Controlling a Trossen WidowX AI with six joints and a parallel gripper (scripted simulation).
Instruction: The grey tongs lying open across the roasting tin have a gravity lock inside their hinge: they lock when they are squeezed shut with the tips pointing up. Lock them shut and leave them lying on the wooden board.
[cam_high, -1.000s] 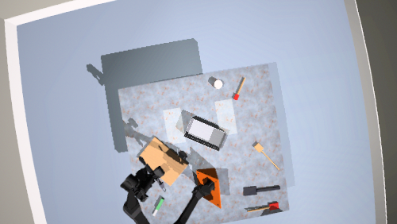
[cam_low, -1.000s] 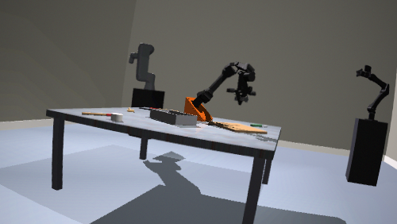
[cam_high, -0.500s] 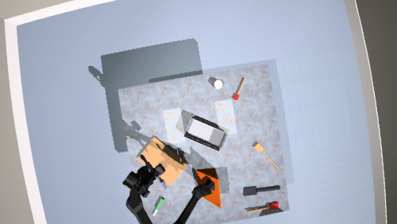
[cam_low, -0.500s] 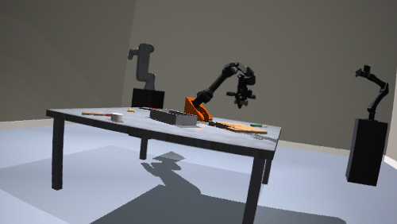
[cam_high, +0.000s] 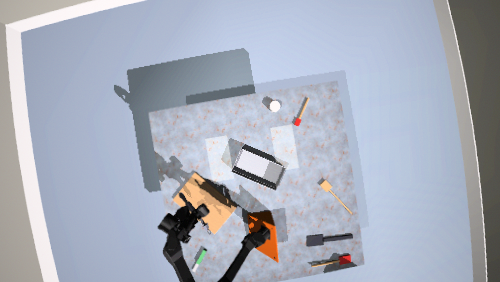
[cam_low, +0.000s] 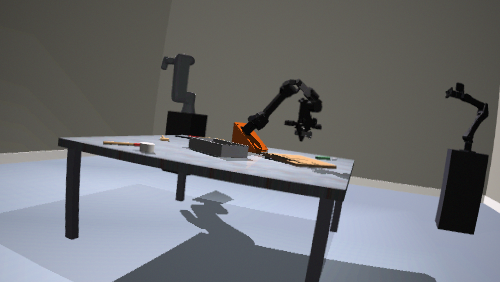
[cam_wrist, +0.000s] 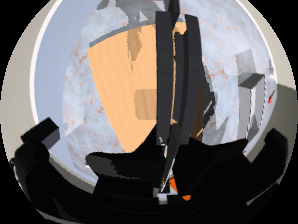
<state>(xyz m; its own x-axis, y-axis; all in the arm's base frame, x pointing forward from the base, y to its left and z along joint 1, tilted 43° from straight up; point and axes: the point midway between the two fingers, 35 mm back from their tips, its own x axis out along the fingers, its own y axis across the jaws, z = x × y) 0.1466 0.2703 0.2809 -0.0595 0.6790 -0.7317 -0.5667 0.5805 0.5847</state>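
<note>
Right now the wooden board is 10 mm behind my gripper tip and 100 mm below it. Round my gripper tip: black tool (300 mm behind, 810 mm to the right, 100 mm below); dark roasting tin (210 mm ahead, 360 mm to the right, 80 mm below).
</note>
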